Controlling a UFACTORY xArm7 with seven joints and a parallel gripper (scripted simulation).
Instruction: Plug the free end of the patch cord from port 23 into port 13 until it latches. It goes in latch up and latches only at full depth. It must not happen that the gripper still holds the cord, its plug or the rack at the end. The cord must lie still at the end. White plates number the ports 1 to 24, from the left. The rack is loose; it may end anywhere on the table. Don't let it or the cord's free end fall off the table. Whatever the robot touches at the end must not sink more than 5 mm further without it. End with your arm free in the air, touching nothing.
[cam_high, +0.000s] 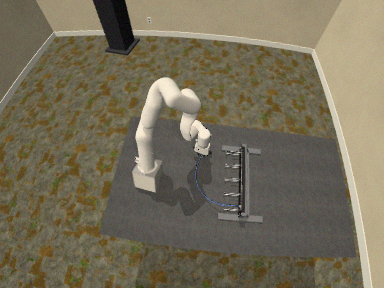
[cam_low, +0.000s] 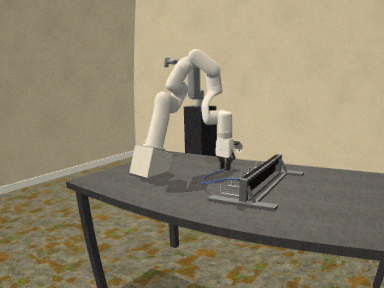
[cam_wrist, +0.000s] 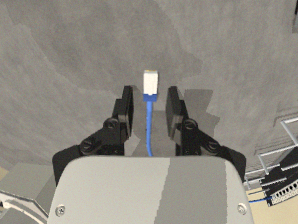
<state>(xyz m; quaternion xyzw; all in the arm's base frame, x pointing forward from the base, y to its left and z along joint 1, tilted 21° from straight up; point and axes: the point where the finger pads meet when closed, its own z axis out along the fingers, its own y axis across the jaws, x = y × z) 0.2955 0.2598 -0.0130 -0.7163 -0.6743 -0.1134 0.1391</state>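
The plug is 20 mm to the left of my hand and 20 mm below it.
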